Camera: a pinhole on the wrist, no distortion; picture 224 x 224 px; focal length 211.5 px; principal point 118.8 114.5 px. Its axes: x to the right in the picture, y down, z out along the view. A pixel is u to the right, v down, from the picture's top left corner.
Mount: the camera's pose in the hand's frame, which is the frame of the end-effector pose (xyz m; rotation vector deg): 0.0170 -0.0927 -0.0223 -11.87 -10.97 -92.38
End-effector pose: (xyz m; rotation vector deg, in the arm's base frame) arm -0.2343 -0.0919 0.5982 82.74 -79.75 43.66
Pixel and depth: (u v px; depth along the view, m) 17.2 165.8 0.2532
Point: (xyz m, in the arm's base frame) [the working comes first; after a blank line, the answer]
In the camera's frame: -0.1216 0.0614 0.2532

-0.3368 -0.2932 0.6296
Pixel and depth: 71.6 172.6 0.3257
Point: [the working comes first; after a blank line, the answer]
In the camera's frame: -0.0727 0.0895 0.3257

-0.3172 -0.3823 0.6189
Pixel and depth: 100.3 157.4 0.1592
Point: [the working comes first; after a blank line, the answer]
In the camera's frame: -0.0139 0.0323 0.1592

-0.2086 -0.2341 0.5928
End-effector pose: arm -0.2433 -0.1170 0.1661 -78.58 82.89 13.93
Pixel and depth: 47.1 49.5 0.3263
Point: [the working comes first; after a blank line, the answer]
In the camera's frame: -0.1106 -0.1003 0.3263

-0.1998 0.1554 0.0648
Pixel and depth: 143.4 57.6 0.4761
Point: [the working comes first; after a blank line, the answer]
In the camera's frame: 0.0554 -0.1281 0.4761

-0.0094 0.2754 0.0757
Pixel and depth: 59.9 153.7 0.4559
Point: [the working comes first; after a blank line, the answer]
In the camera's frame: -0.1270 0.0845 0.4559

-0.1214 0.1466 -0.1473
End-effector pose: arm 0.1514 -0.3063 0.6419 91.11 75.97 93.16
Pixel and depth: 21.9 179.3 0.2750
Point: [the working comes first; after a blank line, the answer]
In the camera's frame: -0.1260 0.0843 0.2750

0.3557 -0.1849 0.7407
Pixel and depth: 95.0 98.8 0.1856
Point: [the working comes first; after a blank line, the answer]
In the camera's frame: -0.0209 -0.0138 0.1856

0.2869 -0.2459 0.5986
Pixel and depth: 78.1 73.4 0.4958
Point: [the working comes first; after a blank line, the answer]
In the camera's frame: -0.0954 -0.0963 0.4958

0.6086 -0.2900 0.6551
